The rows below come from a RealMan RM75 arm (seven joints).
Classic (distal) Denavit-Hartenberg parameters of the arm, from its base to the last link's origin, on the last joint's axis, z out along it. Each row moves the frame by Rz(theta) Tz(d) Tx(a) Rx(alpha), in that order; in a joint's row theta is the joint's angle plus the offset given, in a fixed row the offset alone. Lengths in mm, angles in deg.
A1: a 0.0  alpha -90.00  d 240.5  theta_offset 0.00
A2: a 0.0  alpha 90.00  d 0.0  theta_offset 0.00
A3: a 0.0  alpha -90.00  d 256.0  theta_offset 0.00
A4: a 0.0  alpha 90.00  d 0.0  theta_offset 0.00
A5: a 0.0  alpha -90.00  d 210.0  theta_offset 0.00
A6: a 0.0  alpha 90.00  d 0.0  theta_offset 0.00
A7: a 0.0  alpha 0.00  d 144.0  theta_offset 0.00
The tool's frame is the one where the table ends.
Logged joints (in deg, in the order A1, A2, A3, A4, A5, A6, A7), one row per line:
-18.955 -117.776 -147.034 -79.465 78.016 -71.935 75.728
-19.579 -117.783 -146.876 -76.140 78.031 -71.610 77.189
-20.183 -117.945 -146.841 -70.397 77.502 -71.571 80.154
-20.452 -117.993 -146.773 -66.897 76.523 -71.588 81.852
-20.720 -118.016 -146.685 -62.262 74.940 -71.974 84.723
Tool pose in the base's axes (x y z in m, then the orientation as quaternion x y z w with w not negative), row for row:
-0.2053 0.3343 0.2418 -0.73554 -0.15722 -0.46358 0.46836
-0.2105 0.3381 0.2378 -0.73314 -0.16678 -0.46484 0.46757
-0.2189 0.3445 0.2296 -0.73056 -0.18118 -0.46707 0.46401
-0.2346 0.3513 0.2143 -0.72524 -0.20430 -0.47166 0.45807
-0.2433 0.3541 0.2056 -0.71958 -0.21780 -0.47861 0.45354
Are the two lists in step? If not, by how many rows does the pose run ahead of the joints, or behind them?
The pose runs 1 row behind the joints: the pose in row i belongs to the joints in row i - 1.
